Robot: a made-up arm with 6 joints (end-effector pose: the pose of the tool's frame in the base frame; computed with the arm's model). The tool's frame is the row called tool. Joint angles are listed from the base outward.
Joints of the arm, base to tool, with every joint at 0 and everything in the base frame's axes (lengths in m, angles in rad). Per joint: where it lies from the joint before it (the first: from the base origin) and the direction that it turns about. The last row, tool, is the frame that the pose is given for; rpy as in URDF.
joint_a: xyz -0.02 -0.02 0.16 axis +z
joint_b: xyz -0.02 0.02 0.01 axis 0.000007 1 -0.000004
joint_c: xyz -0.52 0.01 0.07 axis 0.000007 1 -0.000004
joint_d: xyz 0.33 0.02 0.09 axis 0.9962 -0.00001 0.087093
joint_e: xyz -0.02 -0.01 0.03 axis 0.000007 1 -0.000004
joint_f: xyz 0.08 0 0.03 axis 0.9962 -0.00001 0.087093
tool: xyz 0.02 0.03 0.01 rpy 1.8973 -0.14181 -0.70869
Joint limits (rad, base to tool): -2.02..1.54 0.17..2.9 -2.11..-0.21 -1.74..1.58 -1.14..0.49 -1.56..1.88
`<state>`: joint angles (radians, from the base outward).
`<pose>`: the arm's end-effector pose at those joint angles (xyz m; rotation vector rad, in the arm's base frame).
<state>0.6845 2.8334 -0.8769 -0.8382 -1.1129 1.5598</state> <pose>0.3272 0.4540 -0.0931 1.5481 1.2805 -1.5013</pose>
Working (the frame after each row of the table, in the pose's form):
after joint_a: -0.0200 -0.0200 0.1600 0.0000 0.0000 0.6845
after joint_b: -0.0481 -0.0172 0.1700 -0.9556 2.6824 0.1484
after joint_c: 0.3459 0.3173 0.2610 -0.6657 1.8686 0.4482
after joint_d: 0.3016 0.3070 -0.0786 -1.2681 1.6078 1.2017
after joint_e: 0.3161 0.3406 -0.0704 -0.3923 0.7623 1.4999
after joint_f: 0.3146 0.4199 -0.1021 0.8378 1.6897 0.6509

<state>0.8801 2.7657 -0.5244 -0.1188 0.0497 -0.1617</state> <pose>0.1427 0.2977 -0.1187 -0.0894 1.0418 -0.7055</pose>
Working (the frame after each row of the table, in the pose's form):
after joint_a: -0.0200 -0.0200 0.1600 0.0000 0.0000 0.8801
after joint_b: -0.0482 -0.0227 0.1700 -1.1896 2.5267 0.2263
after joint_c: 0.2687 0.3763 0.2958 -0.9731 2.0669 0.4703
after joint_d: 0.1675 0.2854 -0.0187 -1.0522 2.0519 0.5927
after joint_e: 0.1957 0.3097 -0.0222 -1.0769 2.0948 0.5718
after joint_f: 0.1747 0.2878 -0.1020 -1.1800 2.0674 0.7440

